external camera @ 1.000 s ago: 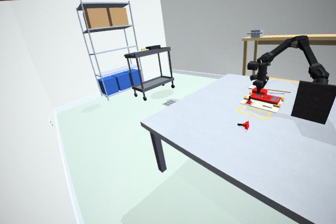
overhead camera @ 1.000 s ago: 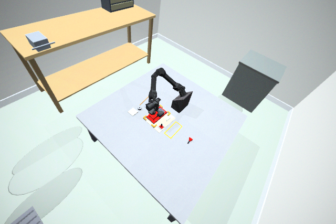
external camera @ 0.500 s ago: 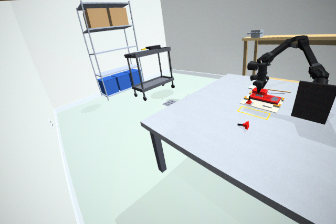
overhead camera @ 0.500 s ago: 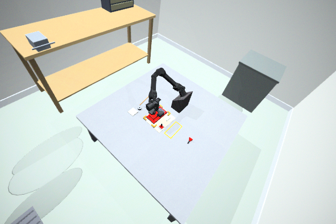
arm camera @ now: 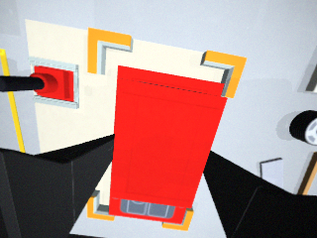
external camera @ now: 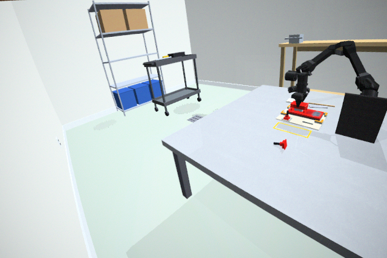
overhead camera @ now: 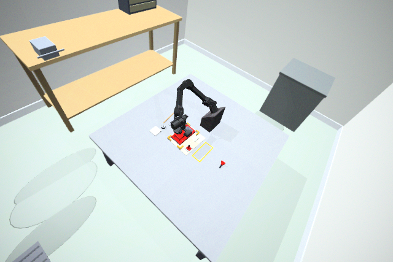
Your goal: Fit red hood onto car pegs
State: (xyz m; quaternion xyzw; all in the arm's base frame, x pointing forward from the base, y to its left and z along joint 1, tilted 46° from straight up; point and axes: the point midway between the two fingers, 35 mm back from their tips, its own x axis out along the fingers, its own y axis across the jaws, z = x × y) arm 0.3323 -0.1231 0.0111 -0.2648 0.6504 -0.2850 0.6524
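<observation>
Right now the red hood is right at my gripper tip. Also, from my gripper tip: wheel 30 mm ahead, 190 mm to the right, 50 mm below; then grey engine block 40 mm below; then grey holder 30 mm ahead, 130 mm to the left, 20 mm below.
</observation>
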